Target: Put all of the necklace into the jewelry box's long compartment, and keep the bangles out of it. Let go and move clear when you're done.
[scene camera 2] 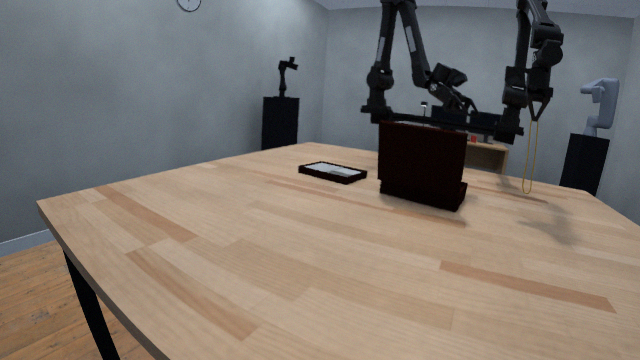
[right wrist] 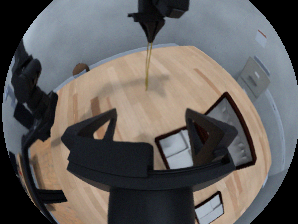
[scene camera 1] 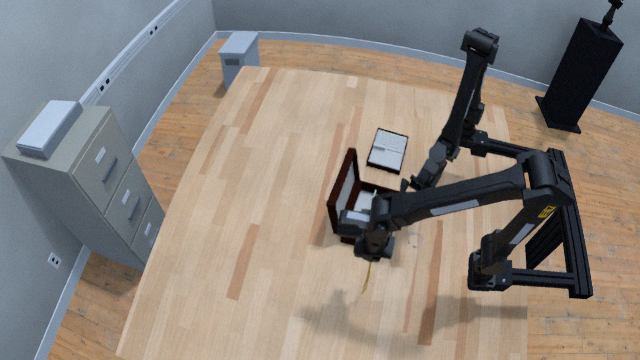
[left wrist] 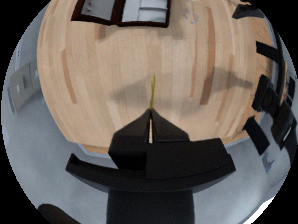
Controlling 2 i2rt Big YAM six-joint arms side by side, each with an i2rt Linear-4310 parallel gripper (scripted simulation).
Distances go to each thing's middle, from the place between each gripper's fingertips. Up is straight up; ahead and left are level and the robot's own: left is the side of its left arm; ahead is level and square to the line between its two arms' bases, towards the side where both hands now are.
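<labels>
The shallow dark-rimmed tray [scene camera 1: 394, 144] is 66 cm to the right of my left hand [scene camera 1: 370, 260], 29 cm below it and 9 cm behind it. From my right hand, the tray is 30 mm ahead, 280 mm below and 480 mm to the right. So, going by its middle, the tray is nearer to my right hand than to my left hand.
</labels>
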